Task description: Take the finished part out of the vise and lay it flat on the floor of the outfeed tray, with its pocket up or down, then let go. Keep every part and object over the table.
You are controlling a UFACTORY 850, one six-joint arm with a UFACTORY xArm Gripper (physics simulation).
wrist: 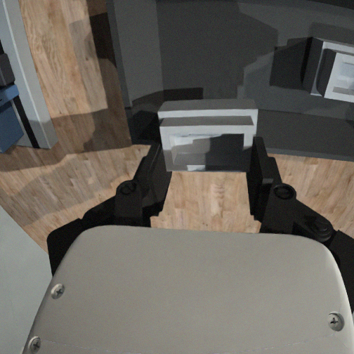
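Observation:
The finished part (208, 121), a light grey stepped block with a rectangular pocket, is between the fingertips of my gripper (207, 154). My gripper is shut on it by its left and right ends. The pocket faces toward the camera. In the view, the part overlaps the near wall of the dark grey outfeed tray (300, 133); its exact height over the tray cannot be told. The vise (9, 120), blue on a light grey base, shows partly at the left edge.
Another grey pocketed part (316, 70) lies in the tray at the right, pocket up. The tray's left wall (120, 65) runs up the view. Wooden table (210, 200) shows between the vise base and the tray. A pale surface (17, 280) is at lower left.

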